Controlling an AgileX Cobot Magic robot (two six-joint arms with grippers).
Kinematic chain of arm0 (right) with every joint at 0, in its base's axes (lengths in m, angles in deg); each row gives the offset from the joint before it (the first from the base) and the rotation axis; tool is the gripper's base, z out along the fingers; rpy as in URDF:
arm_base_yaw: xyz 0 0 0.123 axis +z
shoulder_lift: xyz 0 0 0 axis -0.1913 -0.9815 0
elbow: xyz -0.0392 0.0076 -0.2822 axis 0.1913 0.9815 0
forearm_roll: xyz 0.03 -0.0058 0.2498 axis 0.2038 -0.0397 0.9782
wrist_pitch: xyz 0 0 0 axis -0.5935 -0.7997 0.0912
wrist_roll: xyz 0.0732 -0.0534 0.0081 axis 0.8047 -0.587 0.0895
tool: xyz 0 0 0 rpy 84.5 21.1 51.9
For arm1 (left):
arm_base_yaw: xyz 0 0 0.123 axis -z
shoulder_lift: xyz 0 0 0 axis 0.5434 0.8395 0
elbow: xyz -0.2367 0.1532 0.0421 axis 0.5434 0.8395 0
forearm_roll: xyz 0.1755 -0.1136 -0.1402 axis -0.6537 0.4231 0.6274
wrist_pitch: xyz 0 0 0 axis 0.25 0.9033 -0.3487
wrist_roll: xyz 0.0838 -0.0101 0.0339 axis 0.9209 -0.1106 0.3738
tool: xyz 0 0 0 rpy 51.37 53.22 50.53
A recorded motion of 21 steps. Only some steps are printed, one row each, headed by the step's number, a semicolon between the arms.
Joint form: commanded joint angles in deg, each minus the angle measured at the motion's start. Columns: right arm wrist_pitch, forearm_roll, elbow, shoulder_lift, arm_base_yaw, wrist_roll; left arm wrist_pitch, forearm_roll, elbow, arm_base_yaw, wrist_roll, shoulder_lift.
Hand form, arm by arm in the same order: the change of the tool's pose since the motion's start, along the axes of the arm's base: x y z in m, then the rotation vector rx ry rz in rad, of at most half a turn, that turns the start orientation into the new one. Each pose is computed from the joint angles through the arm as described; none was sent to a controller.
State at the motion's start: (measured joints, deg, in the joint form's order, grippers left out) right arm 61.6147 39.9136 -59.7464 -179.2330 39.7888 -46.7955; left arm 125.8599 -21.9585 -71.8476 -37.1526 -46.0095 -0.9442
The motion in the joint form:
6: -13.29 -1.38 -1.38 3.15 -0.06 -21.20; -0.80 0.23 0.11 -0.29 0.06 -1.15
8: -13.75 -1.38 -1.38 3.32 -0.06 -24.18; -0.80 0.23 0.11 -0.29 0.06 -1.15
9: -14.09 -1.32 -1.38 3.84 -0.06 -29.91; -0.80 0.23 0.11 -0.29 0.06 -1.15
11: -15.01 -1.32 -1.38 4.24 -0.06 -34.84; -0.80 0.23 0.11 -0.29 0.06 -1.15
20: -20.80 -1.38 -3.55 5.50 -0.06 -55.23; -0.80 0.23 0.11 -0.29 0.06 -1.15
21: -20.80 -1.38 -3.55 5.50 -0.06 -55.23; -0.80 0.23 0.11 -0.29 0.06 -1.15
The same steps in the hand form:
6: -0.0158 -0.0046 0.0110 -0.2164 0.0157 0.3673; -0.0023 -0.0005 0.0005 -0.0006 -0.0323 0.0033
8: -0.0166 -0.0049 0.0115 -0.2391 0.0034 0.4131; -0.0023 -0.0005 0.0005 -0.0006 -0.0323 0.0033
9: -0.0176 -0.0053 0.0138 -0.2792 -0.0327 0.4975; -0.0023 -0.0005 0.0005 -0.0006 -0.0323 0.0033
11: -0.0194 -0.0059 0.0151 -0.3155 -0.0530 0.5742; -0.0023 -0.0005 0.0005 -0.0006 -0.0323 0.0033
20: -0.0222 -0.0055 0.0271 -0.4541 -0.1392 0.9020; -0.0023 -0.0005 0.0005 -0.0006 -0.0323 0.0033
21: -0.0222 -0.0055 0.0271 -0.4541 -0.1392 0.9020; -0.0023 -0.0005 0.0005 -0.0006 -0.0323 0.0033

